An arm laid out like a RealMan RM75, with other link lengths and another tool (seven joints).
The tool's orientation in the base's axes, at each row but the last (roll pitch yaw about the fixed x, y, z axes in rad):
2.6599 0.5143 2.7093
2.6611 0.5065 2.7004
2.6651 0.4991 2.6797
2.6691 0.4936 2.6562
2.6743 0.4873 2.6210
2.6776 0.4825 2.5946
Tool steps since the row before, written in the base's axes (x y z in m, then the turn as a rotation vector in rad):
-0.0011 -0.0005 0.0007 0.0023 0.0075 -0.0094
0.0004 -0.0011 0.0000 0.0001 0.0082 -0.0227
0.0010 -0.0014 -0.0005 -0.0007 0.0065 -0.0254
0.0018 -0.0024 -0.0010 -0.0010 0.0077 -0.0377
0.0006 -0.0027 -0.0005 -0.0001 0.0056 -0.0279
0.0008 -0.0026 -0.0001 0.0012 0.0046 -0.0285
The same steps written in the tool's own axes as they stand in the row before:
0.0003 -0.0003 -0.0013 0.0055 0.0033 0.0104
-0.0007 -0.0009 0.0000 0.0140 -0.0018 0.0196
-0.0011 -0.0013 0.0007 0.0153 -0.0046 0.0208
-0.0019 -0.0021 0.0013 0.0218 -0.0085 0.0306
-0.0014 -0.0024 0.0003 0.0156 -0.0062 0.0230
-0.0018 -0.0021 0.0001 0.0144 -0.0069 0.0240

